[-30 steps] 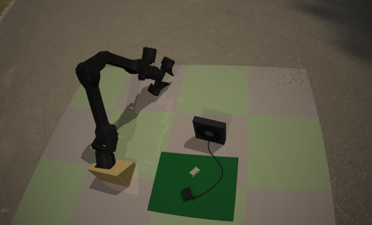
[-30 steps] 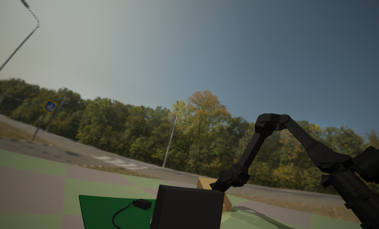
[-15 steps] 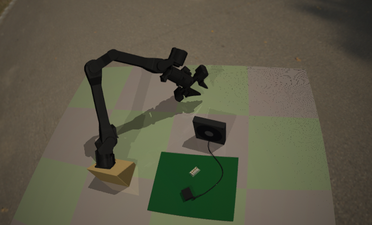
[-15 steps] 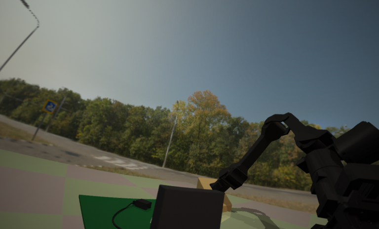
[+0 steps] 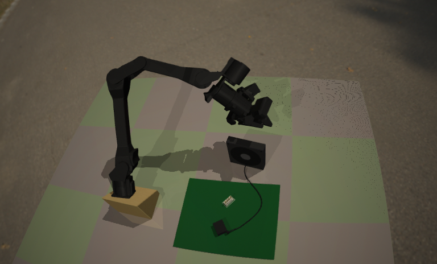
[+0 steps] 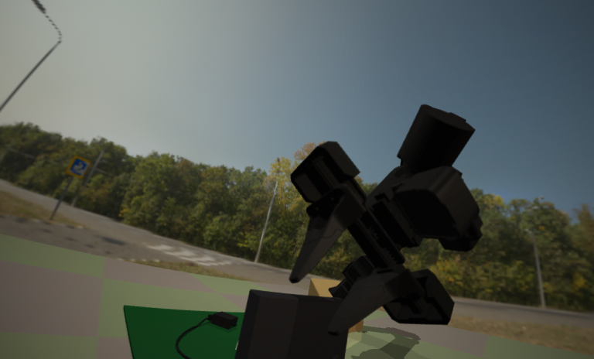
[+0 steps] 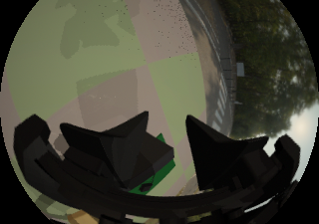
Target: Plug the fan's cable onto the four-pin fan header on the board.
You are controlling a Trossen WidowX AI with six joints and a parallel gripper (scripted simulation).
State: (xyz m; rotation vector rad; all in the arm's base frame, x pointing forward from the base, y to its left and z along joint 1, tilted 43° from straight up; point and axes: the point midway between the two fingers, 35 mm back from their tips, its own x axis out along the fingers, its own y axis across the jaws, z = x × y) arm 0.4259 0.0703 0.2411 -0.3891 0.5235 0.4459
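Now: gripper tip 29 cm to the left of the black plug, 15 cm past it and 11 cm above it. Also, from my gripper tip: green board (25 cm to the right, 14 cm below, 13 cm behind); then black fan (7 cm to the right, 7 cm below, 7 cm behind).
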